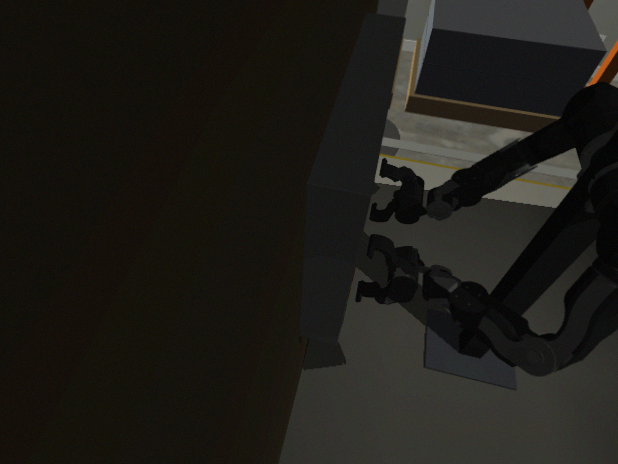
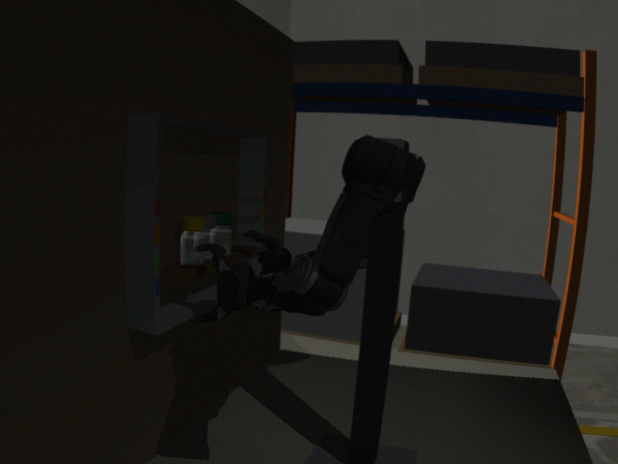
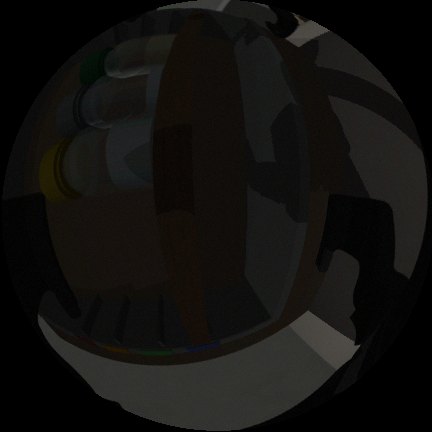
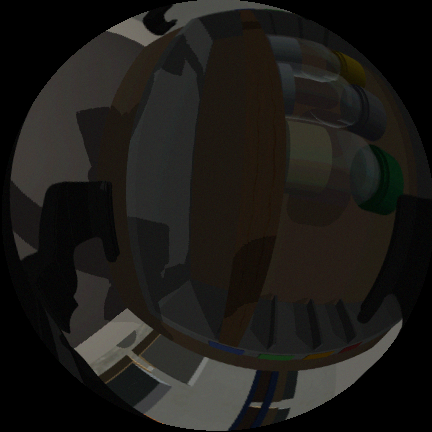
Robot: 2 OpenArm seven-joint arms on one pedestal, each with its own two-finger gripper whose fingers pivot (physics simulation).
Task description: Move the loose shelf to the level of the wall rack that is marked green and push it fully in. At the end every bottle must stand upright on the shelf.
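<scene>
The loose wooden shelf (image 3: pixel 182 250) (image 4: pixel 260 200) lies in the wall rack (image 1: pixel 330 225) (image 2: pixel 142 225) (image 3: pixel 275 260) at the blue mark (image 3: pixel 204 346) (image 4: pixel 226 347), one level below the green mark (image 2: pixel 157 260) (image 3: pixel 156 353) (image 4: pixel 275 357). A yellow-capped bottle (image 2: pixel 193 247) (image 3: pixel 82 167), a grey-capped bottle (image 3: pixel 110 102) (image 4: pixel 325 102) and a green-capped bottle (image 2: pixel 221 239) (image 3: pixel 127 60) stand upright on it. My left gripper (image 1: pixel 364 273) (image 2: pixel 200 282) (image 3: pixel 199 290) and right gripper (image 1: pixel 378 191) (image 4: pixel 239 287) are open and empty in front of the shelf, fingers spread above and below its front edge. How deep it sits is unclear.
The rack's side walls (image 2: pixel 251 185) stand at both ends, and its bottom panel (image 3: pixel 270 215) (image 4: pixel 162 190) lies below the shelf. A large orange and blue storage rack (image 2: pixel 580 215) with grey boxes (image 2: pixel 485 315) stands behind the robot's pedestal (image 2: pixel 377 350).
</scene>
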